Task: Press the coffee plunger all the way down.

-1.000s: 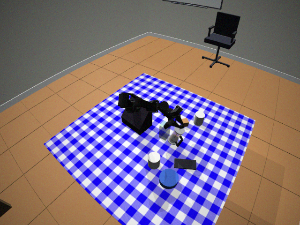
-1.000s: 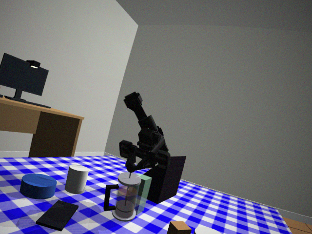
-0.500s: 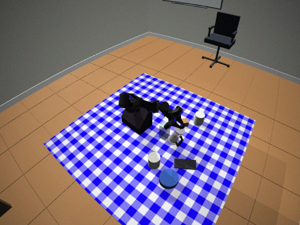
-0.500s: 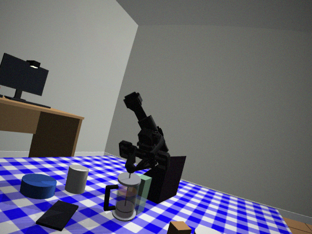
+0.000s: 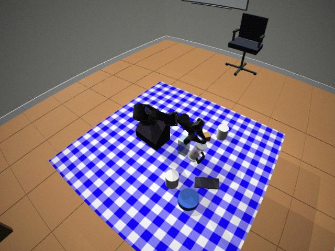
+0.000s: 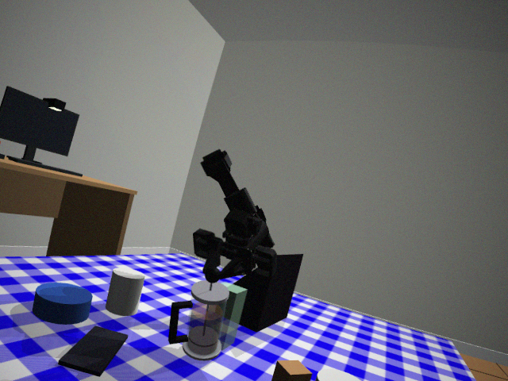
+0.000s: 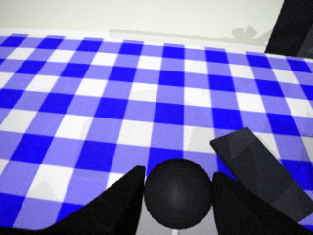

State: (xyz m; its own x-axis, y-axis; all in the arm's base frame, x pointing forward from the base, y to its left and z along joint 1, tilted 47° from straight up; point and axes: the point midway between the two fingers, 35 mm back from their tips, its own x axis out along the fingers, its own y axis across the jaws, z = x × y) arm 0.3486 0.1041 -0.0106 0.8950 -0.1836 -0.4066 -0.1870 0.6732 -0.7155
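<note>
Now: gripper tip 9 cm above the glass coffee press, 2 cm to the left of it and 2 cm past it. Round my gripper tip: black flat slab: 18 cm below, 14 cm ahead, 11 cm to the right; then brown cube: 17 cm to the left, 16 cm below, 9 cm behind; then pale green block: 13 cm behind, 12 cm below, 4 cm to the right.
</note>
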